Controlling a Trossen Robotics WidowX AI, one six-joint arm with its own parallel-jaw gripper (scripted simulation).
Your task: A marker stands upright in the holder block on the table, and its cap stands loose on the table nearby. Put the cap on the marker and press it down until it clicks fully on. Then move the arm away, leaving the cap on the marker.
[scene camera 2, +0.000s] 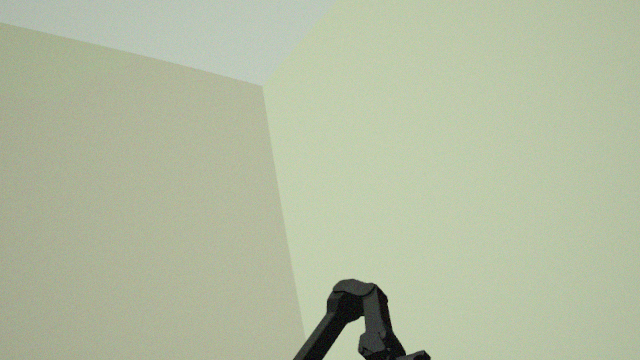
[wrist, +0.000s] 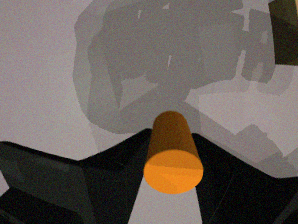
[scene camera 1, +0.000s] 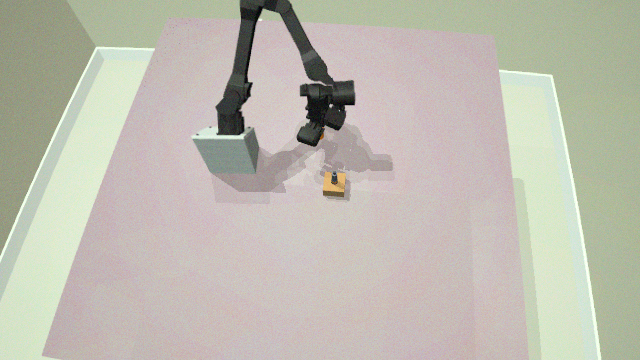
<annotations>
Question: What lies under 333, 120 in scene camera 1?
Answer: My gripper.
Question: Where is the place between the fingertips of my gripper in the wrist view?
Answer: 170, 137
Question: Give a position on an orange cap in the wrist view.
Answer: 173, 166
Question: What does my gripper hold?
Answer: An orange cap.
</annotations>
